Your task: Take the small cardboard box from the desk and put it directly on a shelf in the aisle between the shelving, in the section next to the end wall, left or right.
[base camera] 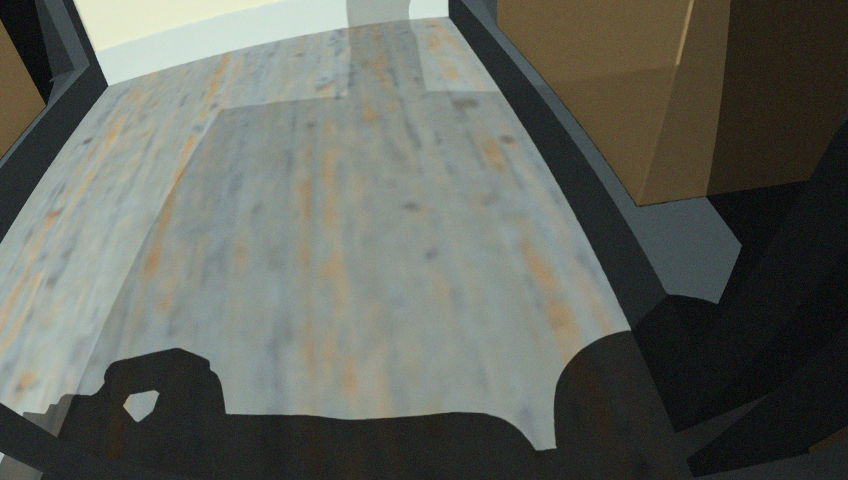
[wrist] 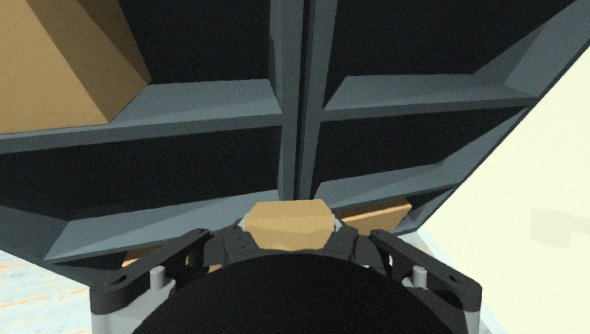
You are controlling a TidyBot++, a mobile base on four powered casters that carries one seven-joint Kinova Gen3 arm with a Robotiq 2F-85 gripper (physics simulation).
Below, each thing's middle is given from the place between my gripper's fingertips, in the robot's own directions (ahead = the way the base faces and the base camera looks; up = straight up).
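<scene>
Small cardboard box (wrist: pixel 292 225): my gripper 10 mm above it, 30 mm to the left of it.
</scene>
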